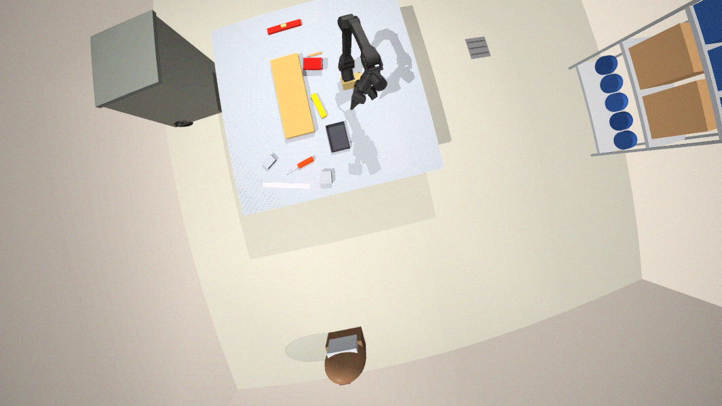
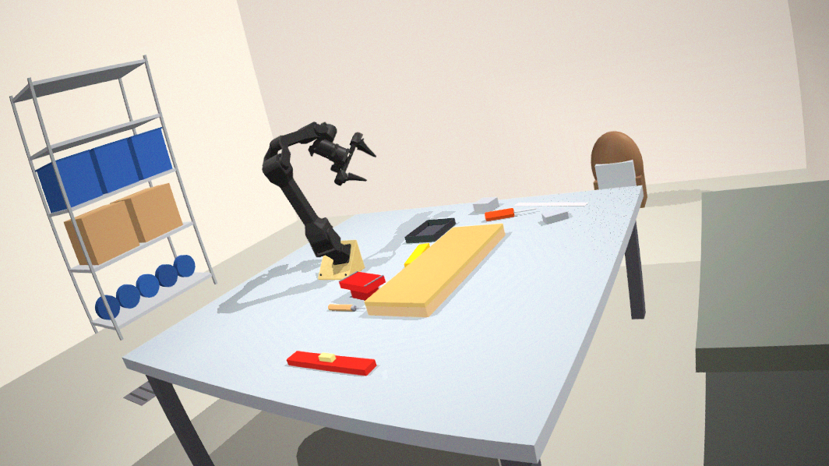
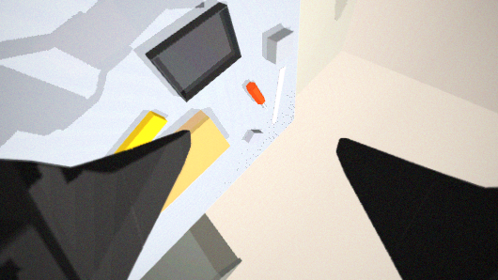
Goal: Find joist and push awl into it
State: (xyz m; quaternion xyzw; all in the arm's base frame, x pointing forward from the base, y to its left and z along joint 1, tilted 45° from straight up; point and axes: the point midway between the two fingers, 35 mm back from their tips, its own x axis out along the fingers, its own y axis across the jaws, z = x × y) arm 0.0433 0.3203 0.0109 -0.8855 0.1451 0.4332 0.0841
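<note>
My gripper tip is now 410 mm to the left of the red stud finder, 270 mm above it and 120 mm short of it. From my gripper tip the other things lie so: grey block: 280 mm to the left, 270 mm ahead, 260 mm below; then dark grey tray: 270 mm below, 120 mm ahead, 70 mm to the left; then yellow block: 270 mm below, 180 mm ahead, 150 mm to the right.
</note>
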